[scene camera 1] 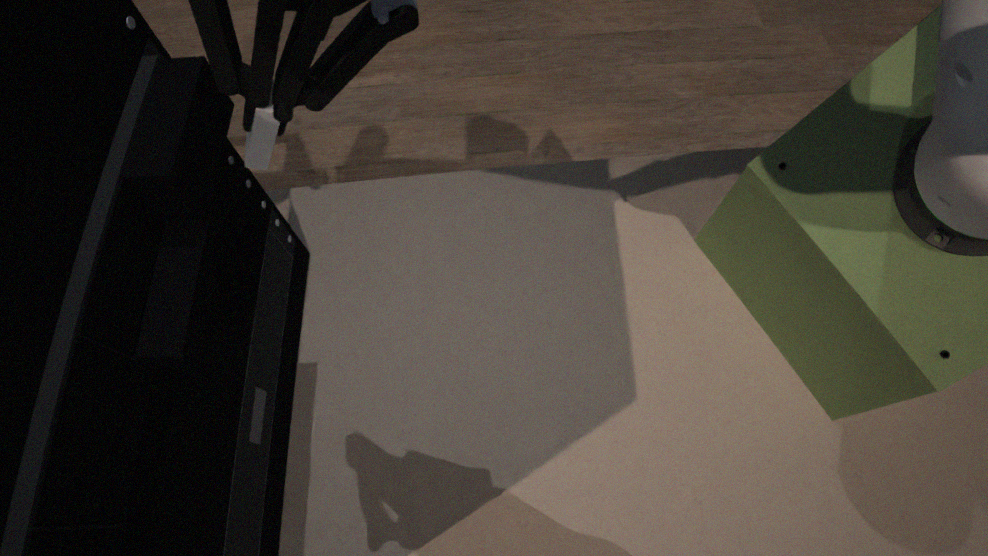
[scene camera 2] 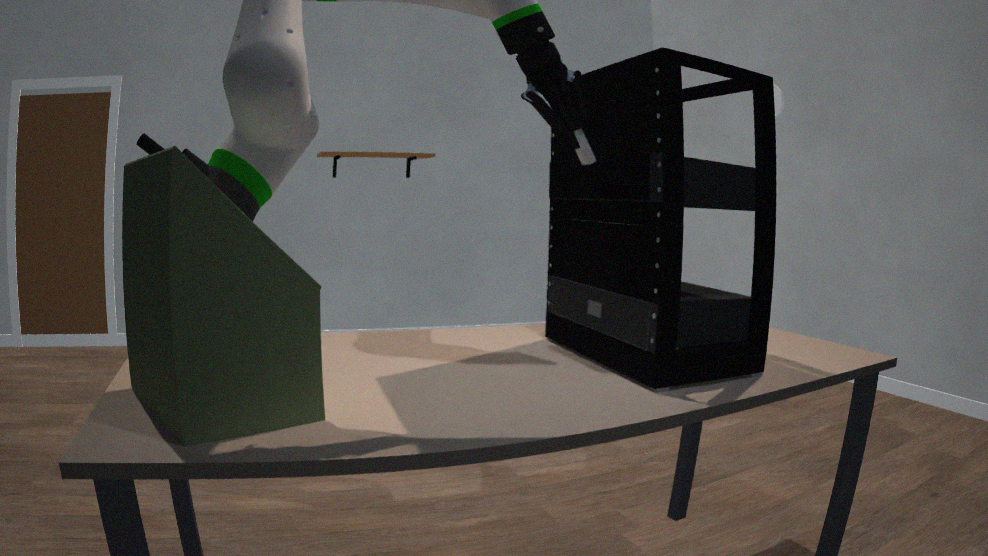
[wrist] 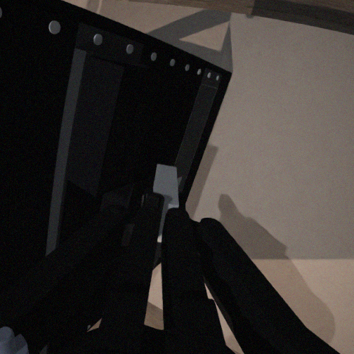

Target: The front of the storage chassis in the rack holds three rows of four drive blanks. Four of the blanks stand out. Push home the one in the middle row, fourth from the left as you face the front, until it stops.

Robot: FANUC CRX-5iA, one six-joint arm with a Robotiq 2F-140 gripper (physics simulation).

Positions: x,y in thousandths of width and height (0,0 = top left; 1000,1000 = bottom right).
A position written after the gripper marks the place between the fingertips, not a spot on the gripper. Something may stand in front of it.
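Note:
There's a black rack (scene camera 1: 161,526), and you get the black rack in scene camera 2 (scene camera 2: 622,528) and in the wrist view (wrist: 278,295) too. The gripper (scene camera 1: 260,276) is there as well, and the wrist view (wrist: 462,510) and scene camera 2 (scene camera 2: 597,294) also show the gripper.

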